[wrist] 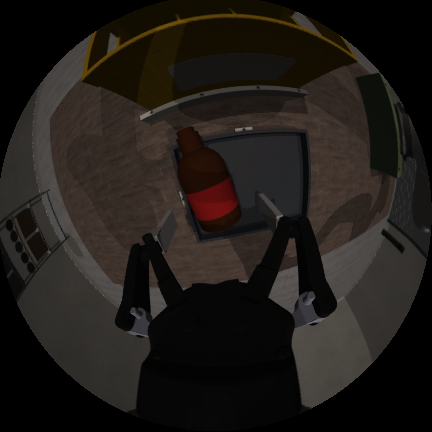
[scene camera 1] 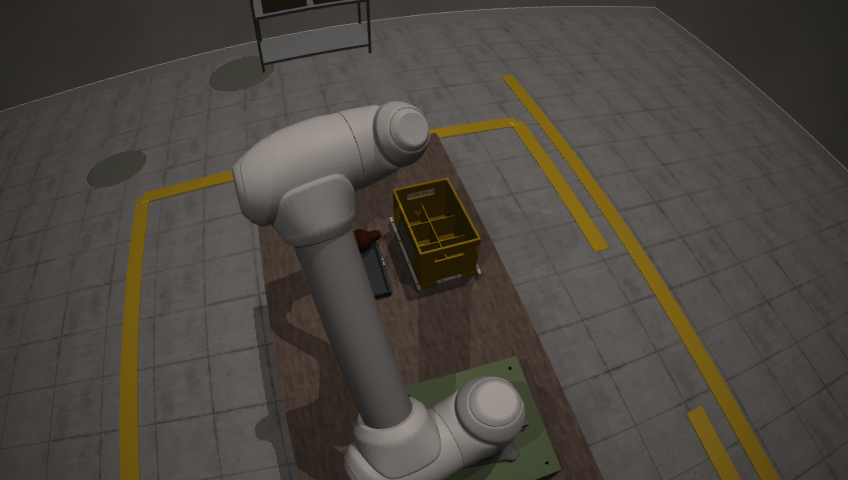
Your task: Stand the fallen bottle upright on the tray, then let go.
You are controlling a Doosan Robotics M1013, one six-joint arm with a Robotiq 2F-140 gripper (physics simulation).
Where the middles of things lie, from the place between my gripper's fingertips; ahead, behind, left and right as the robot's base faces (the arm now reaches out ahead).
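The brown bottle (wrist: 201,171) is what I see, and my gripper is 1 cm short of it, 2 cm above it and 4 cm to the left of it.
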